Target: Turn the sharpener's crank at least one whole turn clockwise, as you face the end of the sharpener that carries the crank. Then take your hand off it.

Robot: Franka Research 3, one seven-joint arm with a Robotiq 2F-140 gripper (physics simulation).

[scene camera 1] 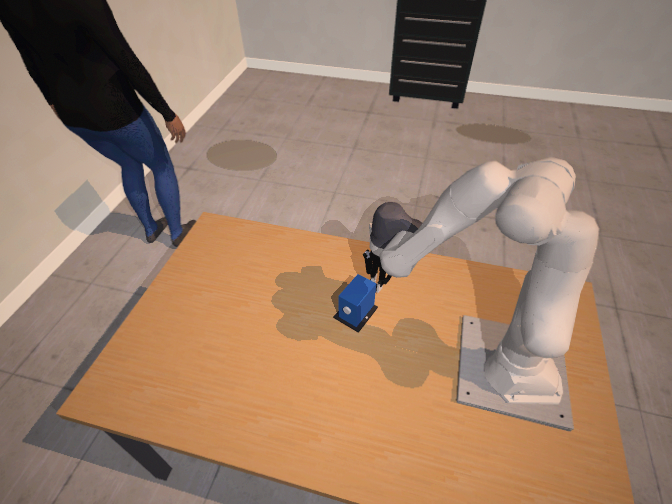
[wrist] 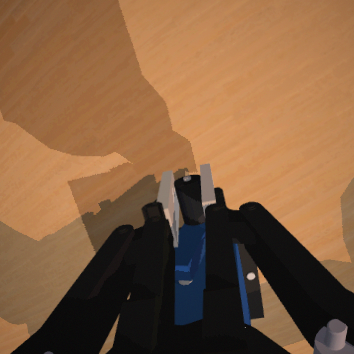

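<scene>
The blue sharpener (scene camera 1: 357, 298) (wrist: 189, 307) stands upright on its dark base near the middle of the table, with a round white spot on the face towards the scene camera. The crank is at its far end, mostly hidden behind the gripper in the scene view. In the wrist view the crank's black handle (wrist: 192, 202) stands between the two pale fingertips, with blue parts just below it. My gripper (scene camera 1: 376, 284) (wrist: 189, 182) points down at the far side of the sharpener, its fingers nearly together around that handle. Whether both pads press on it is hard to see.
The wooden table (scene camera 1: 217, 379) carries the robot's grey mounting plate (scene camera 1: 472, 374) at the right. A person (scene camera 1: 135, 124) stands beyond the table's far left corner. A black drawer cabinet (scene camera 1: 434, 53) stands at the back wall. The arm's shadow falls around the sharpener.
</scene>
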